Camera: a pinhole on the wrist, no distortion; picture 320 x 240 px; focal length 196.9 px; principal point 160.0 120.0 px. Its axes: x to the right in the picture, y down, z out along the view. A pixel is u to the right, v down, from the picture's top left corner.
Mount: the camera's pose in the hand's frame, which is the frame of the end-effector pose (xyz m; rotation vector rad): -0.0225 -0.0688 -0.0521 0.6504 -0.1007 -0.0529
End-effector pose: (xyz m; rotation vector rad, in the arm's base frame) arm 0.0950 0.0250 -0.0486 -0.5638 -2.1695 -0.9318
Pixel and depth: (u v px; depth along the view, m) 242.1 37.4 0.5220
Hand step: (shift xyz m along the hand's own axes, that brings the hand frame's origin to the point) 0.1325 -0.5744 0.2448
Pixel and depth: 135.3 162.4 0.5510
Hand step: -0.1498 -0.3004 0.4505
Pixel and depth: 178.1 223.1 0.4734
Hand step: -0.0270 -0.1601 0.4762
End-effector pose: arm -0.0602 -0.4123 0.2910 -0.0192 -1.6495 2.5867
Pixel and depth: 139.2 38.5 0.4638
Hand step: -0.1256 -0.4964 0.1946
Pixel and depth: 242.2 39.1 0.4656
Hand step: 0.1160 -0.5166 0.2152
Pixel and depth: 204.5 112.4 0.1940
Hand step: -0.0004 -0.1950 0.1002
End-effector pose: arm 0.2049 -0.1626 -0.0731 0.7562 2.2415 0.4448
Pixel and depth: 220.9 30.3 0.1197
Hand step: 0.0002 -0.1871 0.0124
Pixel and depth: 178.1 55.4 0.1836
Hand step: -0.0270 -0.2285 0.0579
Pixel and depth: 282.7 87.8 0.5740
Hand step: 0.2681 -0.5176 0.3726
